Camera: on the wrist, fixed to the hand. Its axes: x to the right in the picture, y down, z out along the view.
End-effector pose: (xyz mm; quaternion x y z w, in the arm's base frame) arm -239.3 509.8 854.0 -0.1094 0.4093 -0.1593 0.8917
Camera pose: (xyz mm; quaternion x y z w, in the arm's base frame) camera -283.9 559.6 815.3 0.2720 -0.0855 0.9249 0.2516
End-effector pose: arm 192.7 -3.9 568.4 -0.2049 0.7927 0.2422 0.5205
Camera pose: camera 130.6 4.2 613.6 -0.7719 -0.0615 -0.6300 0.0593
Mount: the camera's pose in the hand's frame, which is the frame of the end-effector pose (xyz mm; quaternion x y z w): -19.1 50.0 -55.7 -0.0949 -0.2371 0.9668 0.0123
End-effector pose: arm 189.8 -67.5 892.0 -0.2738 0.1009 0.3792 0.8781
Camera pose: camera 142.2 -82.1 832.9 -0.1008 -0.0218 -0.9281 0.3579
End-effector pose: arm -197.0 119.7 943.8 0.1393 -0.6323 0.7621 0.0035
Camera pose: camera -199.3 166.7 882.5 0.4292 0.2156 0.0803 0.8734
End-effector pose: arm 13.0 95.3 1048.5 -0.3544 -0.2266 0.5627 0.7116
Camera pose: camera 16.1 68.8 976.0 0.1575 -0.1177 -0.7574 0.6226
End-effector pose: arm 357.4 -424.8 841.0 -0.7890 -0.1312 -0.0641 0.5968
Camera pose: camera 356.4 -493.3 805.4 0.2084 -0.6257 -0.7508 0.0367
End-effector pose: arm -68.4 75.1 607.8 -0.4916 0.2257 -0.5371 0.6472
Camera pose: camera -96.6 67.7 536.3 0.0234 0.3756 0.7571 0.5341
